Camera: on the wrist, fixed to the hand. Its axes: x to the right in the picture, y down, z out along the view.
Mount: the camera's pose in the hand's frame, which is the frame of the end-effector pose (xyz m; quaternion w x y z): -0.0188 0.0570 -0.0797 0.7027 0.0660 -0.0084 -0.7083
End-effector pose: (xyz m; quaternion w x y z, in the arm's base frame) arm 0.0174 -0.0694 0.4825 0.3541 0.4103 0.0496 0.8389
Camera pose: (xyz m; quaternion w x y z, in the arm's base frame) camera -0.0641 -0.1072 0.4391 0.8164 0.2836 0.3779 0.3320
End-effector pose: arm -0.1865 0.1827 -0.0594 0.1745 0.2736 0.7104 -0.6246
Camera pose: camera -0.1296 0.2618 -0.0808 0.3319 0.3046 -0.6503 0.6117
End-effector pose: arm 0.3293 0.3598 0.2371 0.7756 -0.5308 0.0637 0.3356
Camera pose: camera 0.3019 0.2943 0.1670 0.8183 -0.3641 -0.3156 -0.3133
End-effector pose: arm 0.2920 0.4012 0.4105 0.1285 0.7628 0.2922 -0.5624
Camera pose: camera 0.3843 0.3920 0.4471 0.3559 -0.3328 -0.7074 0.5119
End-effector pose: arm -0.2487 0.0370 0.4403 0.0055 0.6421 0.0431 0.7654
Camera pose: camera -0.3211 -0.0257 0.4123 0.5040 0.4275 0.5356 0.5257
